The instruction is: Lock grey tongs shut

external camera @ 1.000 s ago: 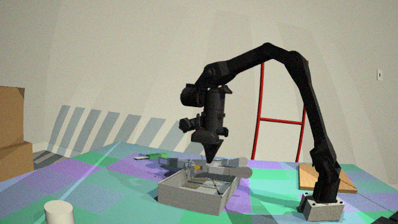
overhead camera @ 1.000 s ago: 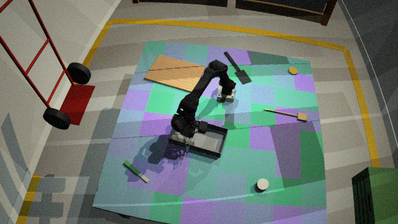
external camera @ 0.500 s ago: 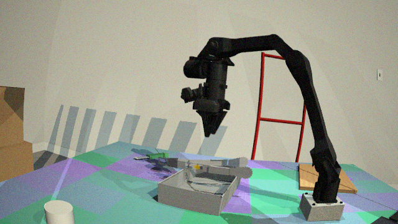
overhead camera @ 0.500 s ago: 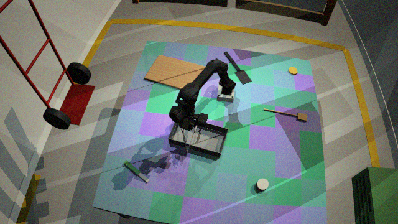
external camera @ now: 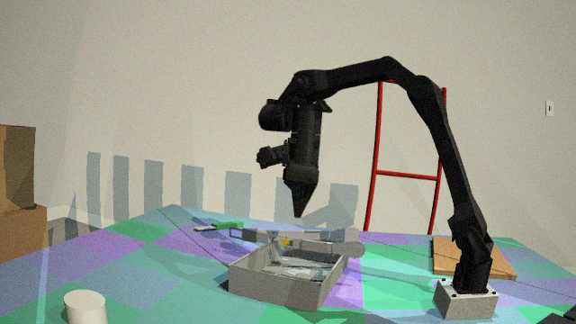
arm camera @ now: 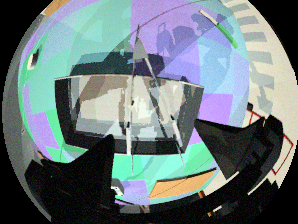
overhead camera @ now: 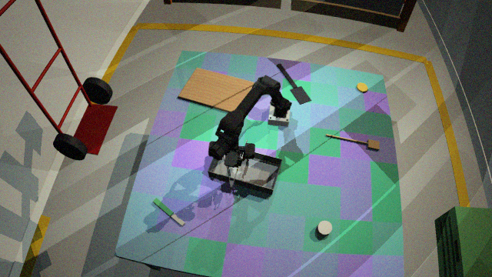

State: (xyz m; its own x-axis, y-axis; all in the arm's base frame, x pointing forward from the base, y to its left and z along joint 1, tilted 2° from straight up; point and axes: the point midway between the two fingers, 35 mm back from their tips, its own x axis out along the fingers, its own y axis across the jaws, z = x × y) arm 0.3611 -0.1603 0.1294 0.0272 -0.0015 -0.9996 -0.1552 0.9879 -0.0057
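My gripper tip is now 20 mm past the grey roasting tin, 50 mm to the right of it and 100 mm above it. Also, from my gripper tip: white cylinder: 200 mm ahead, 450 mm to the left, 110 mm below; wooden board: 470 mm behind, 210 mm to the right, 120 mm below; green-handled tool: 270 mm ahead, 220 mm to the right, 120 mm below.
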